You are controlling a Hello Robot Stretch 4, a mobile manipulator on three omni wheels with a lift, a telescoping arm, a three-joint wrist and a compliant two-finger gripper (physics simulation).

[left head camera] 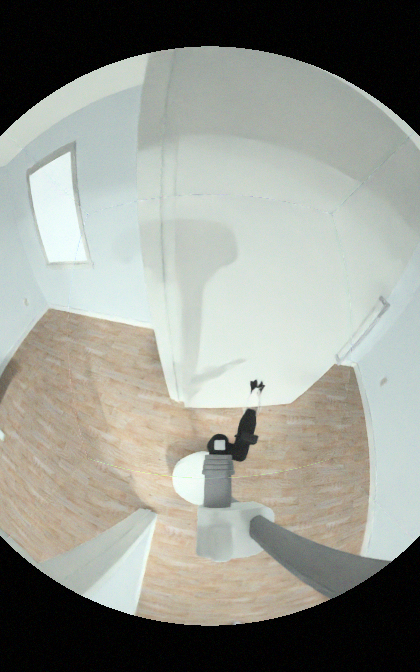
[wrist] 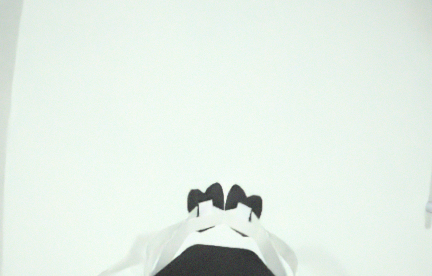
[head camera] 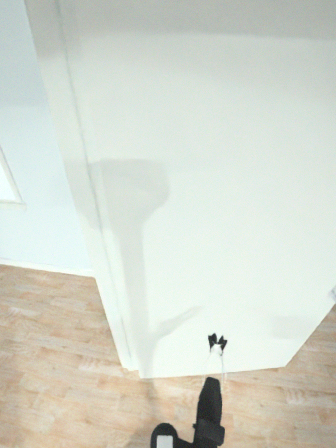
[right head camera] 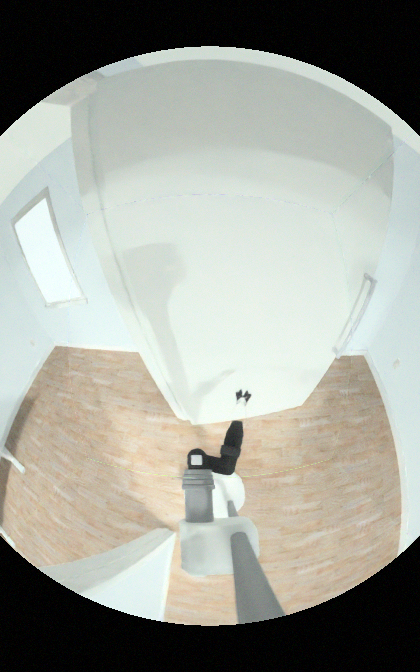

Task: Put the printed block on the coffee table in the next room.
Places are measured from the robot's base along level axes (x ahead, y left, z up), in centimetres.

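Pixels of known places: gripper, between the fingertips: (wrist: 224,199) (head camera: 218,334).
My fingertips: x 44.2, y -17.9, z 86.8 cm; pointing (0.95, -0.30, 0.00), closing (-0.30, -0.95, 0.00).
Behind a point stands the place of what it marks.
My gripper (head camera: 217,342) (left head camera: 257,386) (right head camera: 243,396) (wrist: 224,199) @(x 44.2, y -17.9, z 86.8 cm) has its two black fingertips drawn together, with a thin gap between them and no block visible there. It is in front of a tall, plain white surface (head camera: 210,225) @(x 61.9, y -14.2, z 119.5 cm) (left head camera: 280,290) (right head camera: 260,300) (wrist: 215,100) @(x 62.3, y -20.7, z 98.1 cm). How far the fingertips are from that surface is hard to tell. The printed block and the coffee table do not show in any view.
The white surface rises from the wood floor (head camera: 50,325) @(x 96.2, y 97.0, z -2.6 cm) (left head camera: 115,400) (right head camera: 110,400) and bears my shadow. A bright window (left head camera: 57,210) (right head camera: 47,252) is at the left. A wall end (left head camera: 105,550) (right head camera: 120,560) stands at the lower left, near my base.
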